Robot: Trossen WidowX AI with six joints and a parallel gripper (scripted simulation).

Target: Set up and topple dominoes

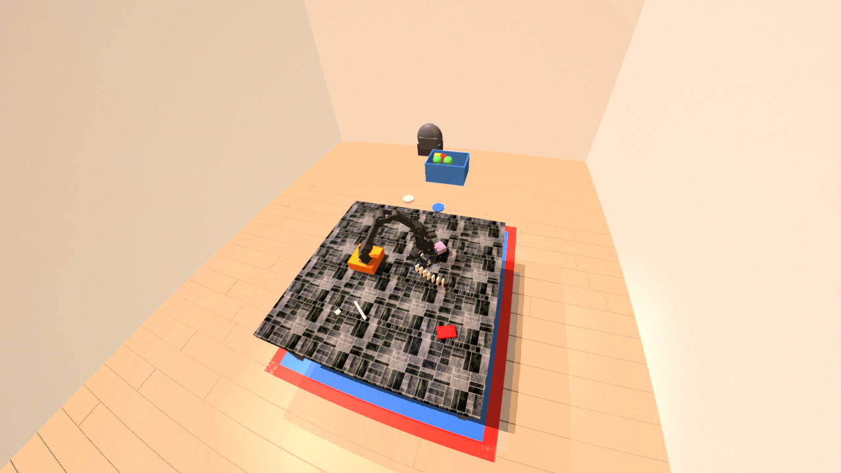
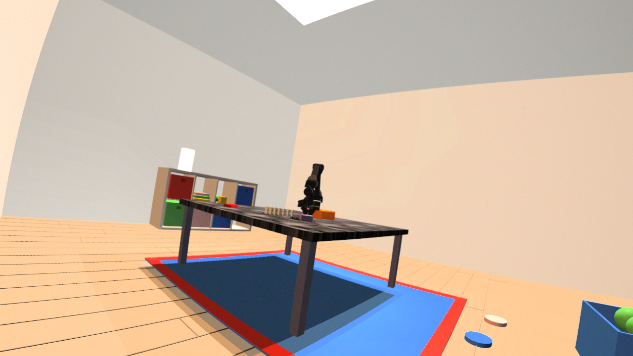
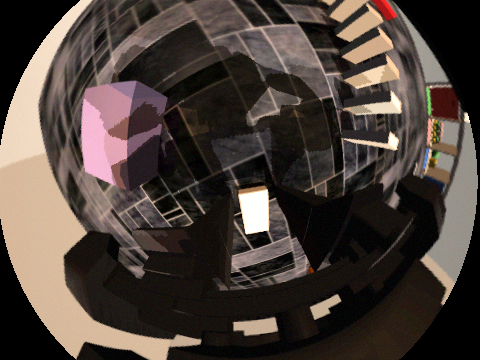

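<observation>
Right now my gripper tip is 9 cm short of the pink block, 10 cm to the right of it and 2 cm below it. Round my gripper tip: red block: 37 cm ahead, 43 cm to the right, 1 cm above; then white stick: 14 cm behind, 52 cm to the right.
</observation>
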